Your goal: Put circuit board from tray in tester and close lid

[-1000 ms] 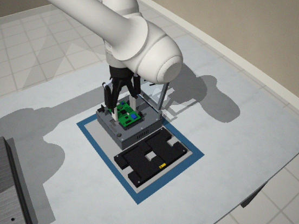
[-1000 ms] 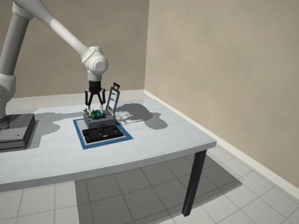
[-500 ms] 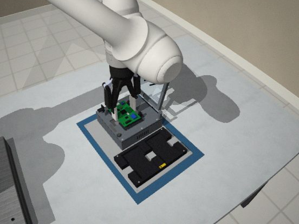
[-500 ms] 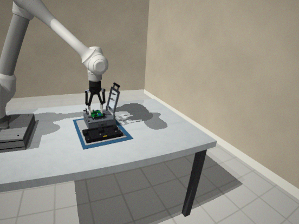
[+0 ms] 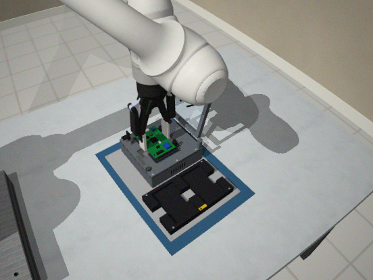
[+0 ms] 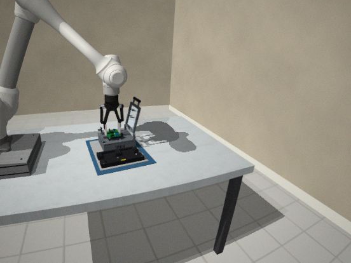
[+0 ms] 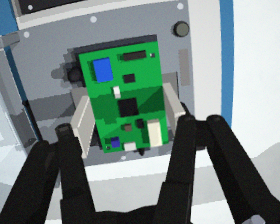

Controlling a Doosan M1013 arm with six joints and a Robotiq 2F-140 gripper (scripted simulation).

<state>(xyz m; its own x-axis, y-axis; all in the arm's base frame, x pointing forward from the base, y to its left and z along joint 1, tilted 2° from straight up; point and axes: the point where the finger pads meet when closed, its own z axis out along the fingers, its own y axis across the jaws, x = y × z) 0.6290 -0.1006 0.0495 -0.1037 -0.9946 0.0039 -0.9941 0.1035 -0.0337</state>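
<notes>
Right now my hand is 2 cm above the green circuit board. Also, from my hand: latch hook: 6 cm to the left, 5 cm behind, 2 cm below; then tester lid: 13 cm ahead, 8 cm above, 1 cm to the right.
</notes>
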